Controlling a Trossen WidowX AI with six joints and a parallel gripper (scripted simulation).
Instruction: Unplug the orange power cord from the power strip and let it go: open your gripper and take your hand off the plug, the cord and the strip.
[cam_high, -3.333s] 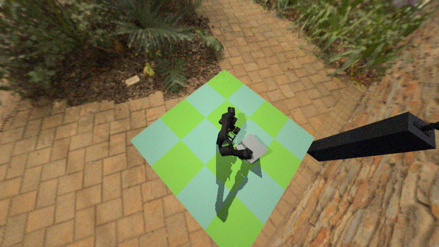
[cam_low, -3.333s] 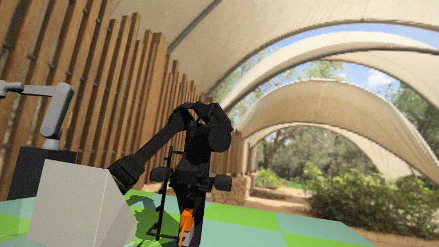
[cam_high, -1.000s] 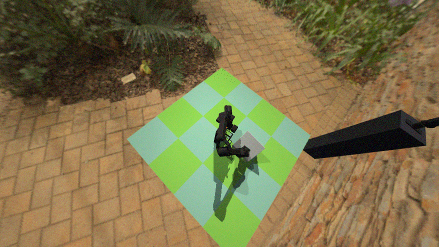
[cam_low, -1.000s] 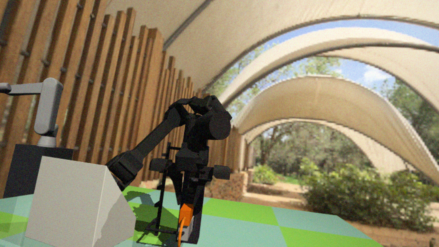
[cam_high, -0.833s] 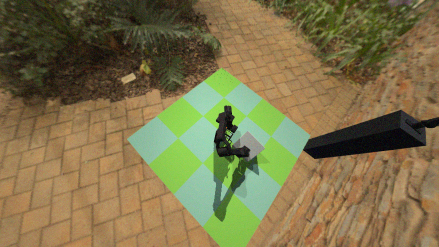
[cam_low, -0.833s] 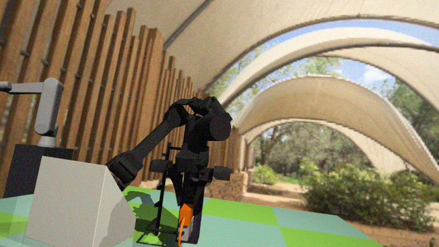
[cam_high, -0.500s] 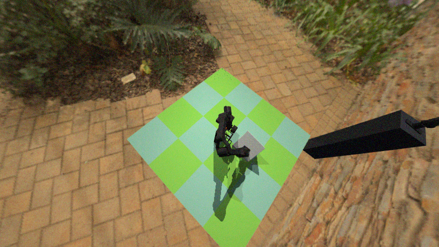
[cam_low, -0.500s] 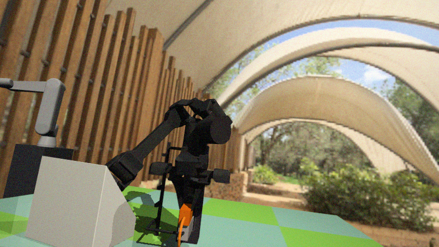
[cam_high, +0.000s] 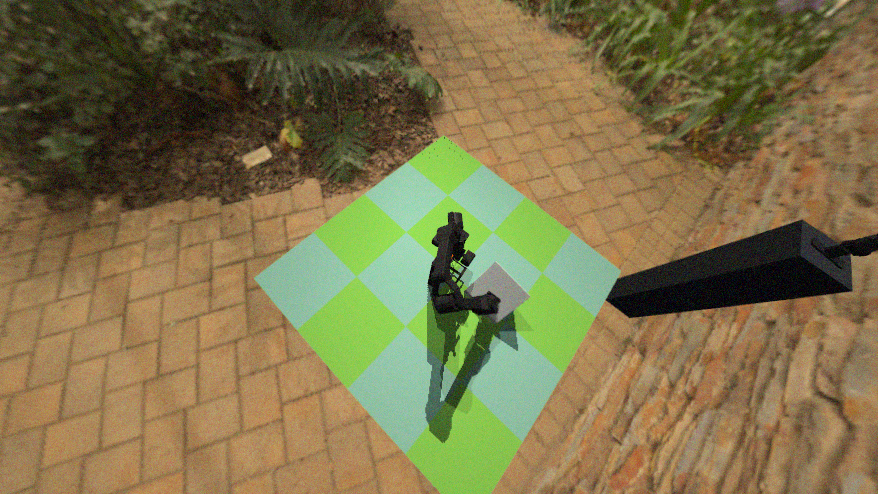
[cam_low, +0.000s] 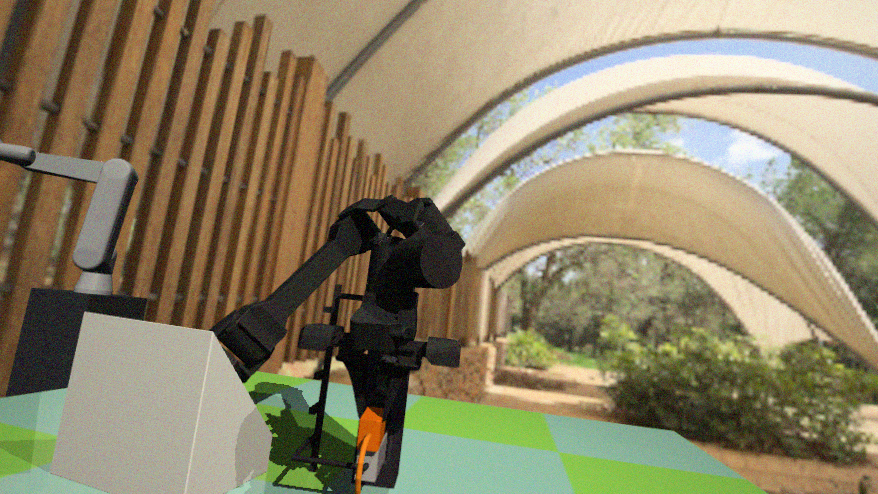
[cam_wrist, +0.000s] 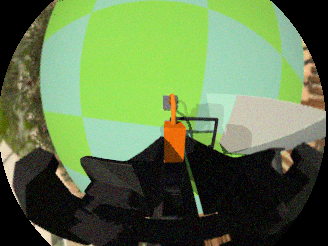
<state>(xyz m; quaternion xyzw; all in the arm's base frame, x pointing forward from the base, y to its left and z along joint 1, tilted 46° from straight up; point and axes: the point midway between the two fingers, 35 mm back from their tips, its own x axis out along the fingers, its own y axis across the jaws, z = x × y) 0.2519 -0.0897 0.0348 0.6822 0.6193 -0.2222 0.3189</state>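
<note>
Now: the orange plug 10 mm behind my gripper tip and 30 mm to the left of it.
</note>
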